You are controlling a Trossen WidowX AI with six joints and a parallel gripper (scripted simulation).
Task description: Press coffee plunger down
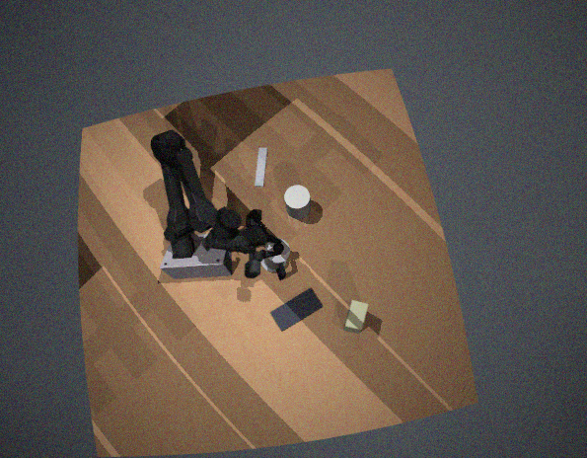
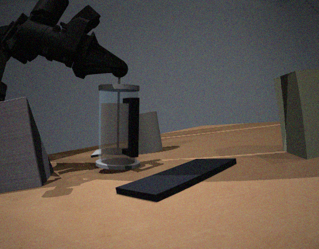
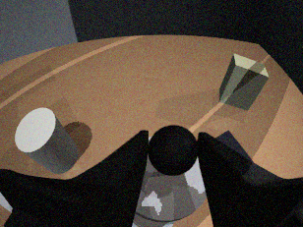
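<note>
Now: gripper tip 90 mm above the coffee press, 20 mm past it and 10 mm to the left of it. From my gripper tip the other things lie so: thin grey strip 350 mm to the left, 180 mm below, 60 mm behind; white cylinder 190 mm to the left, 130 mm below, 50 mm ahead.
</note>
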